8 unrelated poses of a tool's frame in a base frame.
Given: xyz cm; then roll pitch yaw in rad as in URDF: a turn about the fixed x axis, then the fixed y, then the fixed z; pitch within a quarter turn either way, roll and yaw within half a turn.
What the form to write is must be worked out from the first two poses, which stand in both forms.
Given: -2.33 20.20 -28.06 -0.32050 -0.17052 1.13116
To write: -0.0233 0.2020 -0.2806 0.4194 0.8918 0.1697 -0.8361 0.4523 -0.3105
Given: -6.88 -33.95 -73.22 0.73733 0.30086 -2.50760
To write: -0.0688 -0.3395 -0.7322 -0.7695 -0.5658 -0.2963 0.2780 -0.7144 0.6421
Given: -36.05 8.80 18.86 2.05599 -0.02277 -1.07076
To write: -0.3605 0.0880 0.1886 0.4793 -0.8773 0.0228 -0.4189 -0.2059 0.8844
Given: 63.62 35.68 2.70 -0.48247 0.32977 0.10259
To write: 0.6362 0.3568 0.0270 0.9411 0.0969 -0.3238 -0.2402 0.8658 -0.4390
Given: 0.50 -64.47 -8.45 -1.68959 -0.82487 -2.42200
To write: 0.0050 -0.6447 -0.0845 -0.5104 -0.4473 0.7345 -0.6266 -0.3915 -0.6739
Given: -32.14 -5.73 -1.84 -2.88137 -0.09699 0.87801
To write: -0.3214 -0.0573 -0.0184 0.6357 0.7659 0.0968 0.7595 -0.5980 -0.2561
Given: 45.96 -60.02 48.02 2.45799 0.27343 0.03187
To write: 0.4596 -0.6002 0.4802 0.9624 0.0307 -0.2700 0.1952 -0.7695 0.6081
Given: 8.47 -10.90 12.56 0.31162 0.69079 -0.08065
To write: 0.0847 -0.1090 0.1256 0.7682 -0.0621 -0.6371 0.2714 0.9330 0.2363
